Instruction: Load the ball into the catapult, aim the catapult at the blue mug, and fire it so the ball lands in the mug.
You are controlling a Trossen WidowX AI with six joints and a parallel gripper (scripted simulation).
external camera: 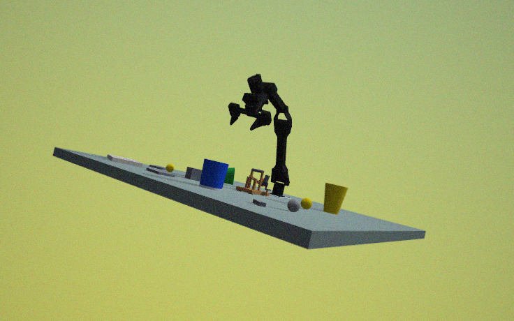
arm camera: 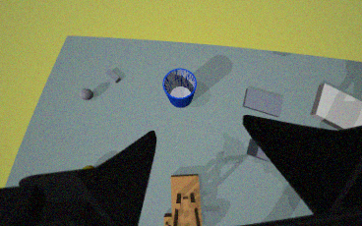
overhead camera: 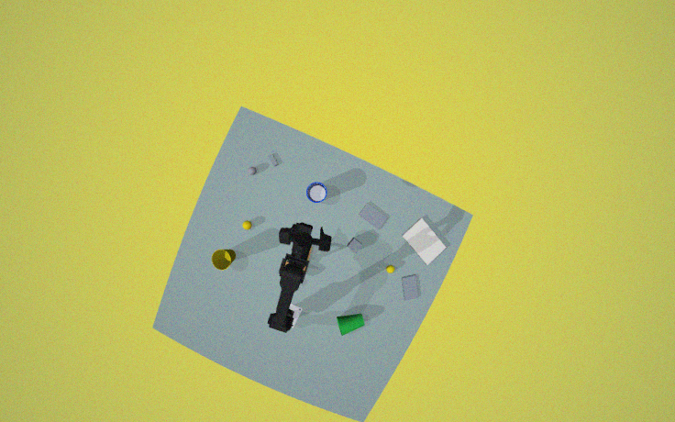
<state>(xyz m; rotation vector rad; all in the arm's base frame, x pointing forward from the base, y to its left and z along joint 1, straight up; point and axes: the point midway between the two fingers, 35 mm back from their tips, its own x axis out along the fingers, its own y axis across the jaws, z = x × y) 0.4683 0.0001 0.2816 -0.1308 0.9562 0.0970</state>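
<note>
Now: gripper tip 290 mm past the orange ball, 200 mm above it and 10 mm to the right of it. From my gripper tip the other things lie so: blue mug: 230 mm below, 130 mm ahead, 20 mm to the left; grey ball: 360 mm to the left, 240 mm below, 140 mm ahead; wooden catapult: 220 mm behind, 200 mm below, 30 mm to the left.
</note>
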